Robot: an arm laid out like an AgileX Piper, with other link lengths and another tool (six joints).
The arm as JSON. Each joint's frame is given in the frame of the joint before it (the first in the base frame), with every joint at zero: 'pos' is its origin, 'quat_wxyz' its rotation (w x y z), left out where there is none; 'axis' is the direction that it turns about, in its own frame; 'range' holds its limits. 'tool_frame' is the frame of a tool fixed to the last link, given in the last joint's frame.
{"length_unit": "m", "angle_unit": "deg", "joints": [
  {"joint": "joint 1", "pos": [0.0, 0.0, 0.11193], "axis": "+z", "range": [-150.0, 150.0]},
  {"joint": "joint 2", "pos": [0.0, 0.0, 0.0], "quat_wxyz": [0.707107, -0.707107, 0.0, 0.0], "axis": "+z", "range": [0.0, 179.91]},
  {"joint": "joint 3", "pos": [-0.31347, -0.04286, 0.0], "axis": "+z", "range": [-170.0, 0.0]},
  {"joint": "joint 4", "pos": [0.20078, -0.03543, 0.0], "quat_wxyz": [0.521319, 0.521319, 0.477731, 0.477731], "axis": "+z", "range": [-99.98, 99.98]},
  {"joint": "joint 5", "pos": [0.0, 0.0, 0.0], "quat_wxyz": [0.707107, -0.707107, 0.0, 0.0], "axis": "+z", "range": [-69.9, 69.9]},
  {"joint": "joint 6", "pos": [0.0, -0.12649, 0.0], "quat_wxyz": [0.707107, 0.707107, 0.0, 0.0], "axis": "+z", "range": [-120.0, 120.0]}
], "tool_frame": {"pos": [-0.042, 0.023, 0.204], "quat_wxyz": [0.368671, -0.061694, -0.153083, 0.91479]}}
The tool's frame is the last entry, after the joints.
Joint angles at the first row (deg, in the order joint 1, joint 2, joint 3, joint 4, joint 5, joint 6):
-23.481, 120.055, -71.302, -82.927, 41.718, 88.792
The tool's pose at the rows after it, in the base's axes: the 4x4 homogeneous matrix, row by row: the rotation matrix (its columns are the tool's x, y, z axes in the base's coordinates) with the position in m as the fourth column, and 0 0 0 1 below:
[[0.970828 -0.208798 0.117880 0.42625], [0.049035 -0.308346 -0.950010 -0.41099], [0.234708 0.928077 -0.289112 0.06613], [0 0 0 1]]
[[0.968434 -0.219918 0.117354 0.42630], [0.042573 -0.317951 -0.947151 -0.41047], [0.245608 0.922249 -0.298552 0.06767], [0 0 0 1]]
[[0.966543 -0.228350 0.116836 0.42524], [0.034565 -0.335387 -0.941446 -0.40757], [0.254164 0.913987 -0.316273 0.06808], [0 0 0 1]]
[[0.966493 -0.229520 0.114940 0.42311], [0.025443 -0.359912 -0.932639 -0.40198], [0.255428 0.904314 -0.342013 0.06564], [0 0 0 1]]
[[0.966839 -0.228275 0.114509 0.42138], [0.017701 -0.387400 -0.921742 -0.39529], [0.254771 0.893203 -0.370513 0.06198], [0 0 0 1]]
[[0.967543 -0.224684 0.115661 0.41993], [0.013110 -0.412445 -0.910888 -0.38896], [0.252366 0.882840 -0.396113 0.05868], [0 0 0 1]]
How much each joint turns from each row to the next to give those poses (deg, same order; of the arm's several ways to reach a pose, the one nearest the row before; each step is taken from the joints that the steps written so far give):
-0.185, -0.062, -0.390, 0.402, -0.083, -0.133
-0.197, -0.425, -0.301, 1.196, -0.488, -0.754
-0.137, -0.729, -0.120, 2.101, -0.626, -1.540
0.022, -0.778, 0.015, 2.993, -0.536, -2.367
0.046, -0.714, 0.010, 3.261, -0.559, -2.654
0.006, -0.654, 0.015, 3.020, -0.481, -2.647

